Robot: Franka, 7 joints.
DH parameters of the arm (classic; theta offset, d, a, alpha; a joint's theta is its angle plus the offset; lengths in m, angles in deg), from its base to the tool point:
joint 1: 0 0.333 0 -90
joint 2: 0 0 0 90
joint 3: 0 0.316 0.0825 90
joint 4: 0 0 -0.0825 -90
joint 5: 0 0.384 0 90
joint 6: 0 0 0.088 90
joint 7: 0 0.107 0 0
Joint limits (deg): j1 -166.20..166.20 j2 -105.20..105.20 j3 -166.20..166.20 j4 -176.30..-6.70 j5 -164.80..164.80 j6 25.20..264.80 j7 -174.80..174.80
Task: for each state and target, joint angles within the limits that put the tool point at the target. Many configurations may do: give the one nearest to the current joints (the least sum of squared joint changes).
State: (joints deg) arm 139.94 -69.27 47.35 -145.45 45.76 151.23 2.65
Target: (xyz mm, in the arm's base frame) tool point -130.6 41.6 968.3
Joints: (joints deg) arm 131.47 -57.89 9.85 -111.22 44.96 160.58 2.65
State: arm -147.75 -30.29 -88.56 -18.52 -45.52 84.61 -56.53
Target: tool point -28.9 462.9 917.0
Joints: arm -137.05 -22.91 -83.47 -36.30 -40.16 70.07 -56.53
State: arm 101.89 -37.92 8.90 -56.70 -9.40 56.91 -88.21
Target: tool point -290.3 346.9 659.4
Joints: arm 110.78 -5.62 19.51 -86.84 -5.38 55.38 -88.21
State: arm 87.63 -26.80 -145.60 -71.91 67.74 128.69 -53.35
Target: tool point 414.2 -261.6 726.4
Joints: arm 99.99 21.61 -148.29 -103.02 59.82 104.08 -53.35
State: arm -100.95 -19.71 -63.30 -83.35 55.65 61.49 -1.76
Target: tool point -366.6 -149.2 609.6
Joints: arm -100.31 -21.94 -61.09 -109.58 47.11 49.34 -1.76
